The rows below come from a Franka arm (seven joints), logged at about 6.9 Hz.
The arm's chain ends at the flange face. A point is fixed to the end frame.
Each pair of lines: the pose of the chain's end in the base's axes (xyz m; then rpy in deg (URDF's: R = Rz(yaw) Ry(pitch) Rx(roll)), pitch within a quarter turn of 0, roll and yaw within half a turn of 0), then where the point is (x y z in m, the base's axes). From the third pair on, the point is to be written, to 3 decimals.
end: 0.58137 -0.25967 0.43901 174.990 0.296 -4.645
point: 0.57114 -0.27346 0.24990
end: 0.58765 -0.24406 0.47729 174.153 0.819 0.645
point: 0.57705 -0.26152 0.28851
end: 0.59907 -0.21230 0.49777 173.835 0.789 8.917
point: 0.591 -0.232 0.309
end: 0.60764 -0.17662 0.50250 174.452 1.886 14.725
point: 0.598 -0.196 0.314
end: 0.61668 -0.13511 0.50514 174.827 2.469 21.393
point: 0.607 -0.155 0.317
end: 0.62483 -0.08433 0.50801 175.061 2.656 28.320
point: 0.617 -0.105 0.319
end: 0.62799 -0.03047 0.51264 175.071 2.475 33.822
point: 0.622 -0.051 0.324
